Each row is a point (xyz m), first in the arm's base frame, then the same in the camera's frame.
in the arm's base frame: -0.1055 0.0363 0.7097
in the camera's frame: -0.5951 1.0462 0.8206
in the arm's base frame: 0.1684 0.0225 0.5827
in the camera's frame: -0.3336 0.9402 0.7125
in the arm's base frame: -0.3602 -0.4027 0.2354
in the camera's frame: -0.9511 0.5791 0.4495
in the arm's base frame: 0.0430 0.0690 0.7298
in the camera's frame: -0.4429 1.0475 0.8392
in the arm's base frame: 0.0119 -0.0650 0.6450
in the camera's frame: -0.5055 0.9082 0.7863
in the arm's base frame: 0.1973 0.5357 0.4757
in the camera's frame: -0.1862 1.3930 0.4915
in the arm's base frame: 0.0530 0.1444 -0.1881
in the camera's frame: -0.4258 0.9012 -0.0700
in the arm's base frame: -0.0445 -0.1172 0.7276
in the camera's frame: -0.5717 0.8913 0.8761
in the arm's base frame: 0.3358 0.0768 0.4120
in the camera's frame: -0.1600 0.9128 0.5415
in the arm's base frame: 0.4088 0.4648 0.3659
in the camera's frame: 0.0015 1.2515 0.4105
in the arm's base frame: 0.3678 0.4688 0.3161
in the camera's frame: -0.0380 1.2531 0.3593
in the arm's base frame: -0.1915 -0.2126 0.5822
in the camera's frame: -0.7386 0.8011 0.7503
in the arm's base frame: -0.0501 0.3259 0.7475
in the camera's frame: -0.4729 1.3157 0.7931
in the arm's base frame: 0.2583 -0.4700 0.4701
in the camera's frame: -0.3630 0.4279 0.7206
